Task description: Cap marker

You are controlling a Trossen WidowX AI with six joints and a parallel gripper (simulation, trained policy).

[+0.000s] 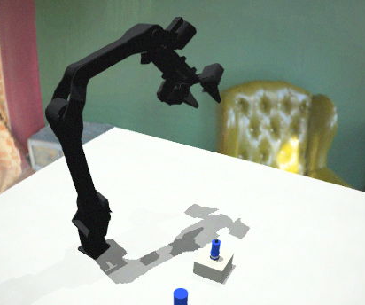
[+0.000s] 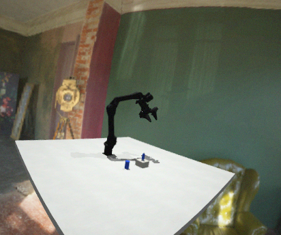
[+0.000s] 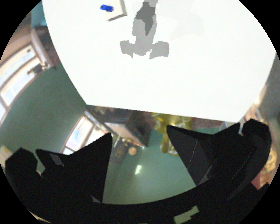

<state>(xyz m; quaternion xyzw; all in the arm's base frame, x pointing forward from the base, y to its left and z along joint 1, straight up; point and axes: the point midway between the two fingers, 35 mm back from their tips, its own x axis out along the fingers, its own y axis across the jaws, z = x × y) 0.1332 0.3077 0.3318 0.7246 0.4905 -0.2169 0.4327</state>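
My gripper tip is now 130 mm short of the blue cap, 370 mm to the left of it and 280 mm above it. Also, from my gripper tip: pale holder block (140 mm ahead, 230 mm to the right, 290 mm below).
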